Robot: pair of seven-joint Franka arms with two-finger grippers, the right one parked.
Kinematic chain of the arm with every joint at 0, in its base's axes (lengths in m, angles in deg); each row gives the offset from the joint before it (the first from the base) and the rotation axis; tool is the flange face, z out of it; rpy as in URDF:
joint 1: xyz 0 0 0.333 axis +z
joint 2: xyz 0 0 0 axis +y
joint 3: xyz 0 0 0.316 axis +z
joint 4: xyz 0.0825 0 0 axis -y
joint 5: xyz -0.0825 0 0.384 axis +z
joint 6: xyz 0 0 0 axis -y
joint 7: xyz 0.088 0 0 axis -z
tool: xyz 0 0 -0.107 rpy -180 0 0
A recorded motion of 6 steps. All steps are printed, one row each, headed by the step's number.
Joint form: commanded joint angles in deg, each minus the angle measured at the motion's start. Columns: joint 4, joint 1, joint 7, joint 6, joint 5, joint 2, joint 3.
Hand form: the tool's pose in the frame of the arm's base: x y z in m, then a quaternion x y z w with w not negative. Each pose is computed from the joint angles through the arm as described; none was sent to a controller.
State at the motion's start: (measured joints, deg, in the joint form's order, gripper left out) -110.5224 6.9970 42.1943 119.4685 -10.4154 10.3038 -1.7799
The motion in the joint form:
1: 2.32 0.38 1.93 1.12 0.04 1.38 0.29
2: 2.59 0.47 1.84 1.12 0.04 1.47 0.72
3: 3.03 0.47 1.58 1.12 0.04 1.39 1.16
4: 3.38 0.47 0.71 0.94 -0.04 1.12 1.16
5: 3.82 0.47 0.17 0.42 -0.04 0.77 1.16
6: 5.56 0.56 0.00 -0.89 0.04 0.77 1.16
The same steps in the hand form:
1: 0.6061 0.0546 0.4008 0.95575 -0.28282 0.03960 0.07062
2: 0.6068 0.0601 0.4020 0.95723 -0.27793 0.04101 0.06919
3: 0.6079 0.0647 0.4064 0.95879 -0.27250 0.04497 0.06666
4: 0.6086 0.0647 0.4118 0.96066 -0.26537 0.04830 0.06620
5: 0.6088 0.0645 0.4184 0.96158 -0.26170 0.05032 0.06588
6: 0.6125 0.0654 0.4306 0.96142 -0.26185 0.05390 0.06484

